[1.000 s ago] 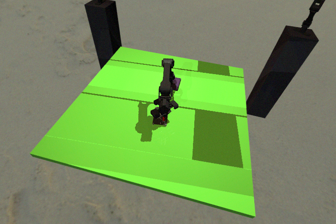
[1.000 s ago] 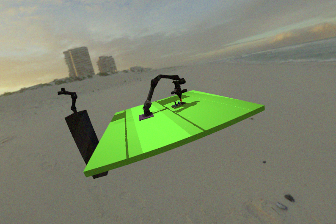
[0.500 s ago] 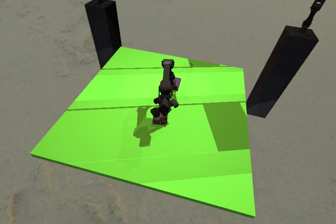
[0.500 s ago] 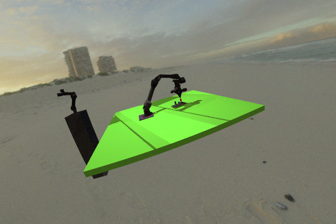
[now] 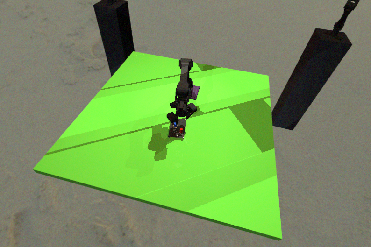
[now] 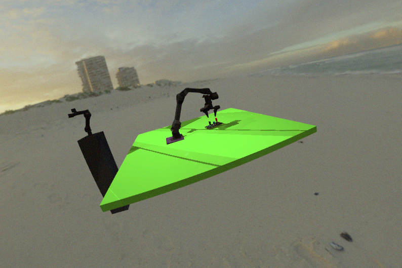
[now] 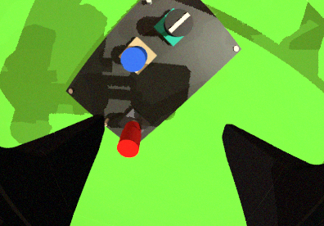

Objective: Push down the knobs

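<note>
Right now the red knob is 40 mm below my gripper tip, 40 mm ahead of it and 10 mm to the left of it. Also, from my gripper tip: green potentiometer 50 mm below, 40 mm to the right, 40 mm behind.
</note>
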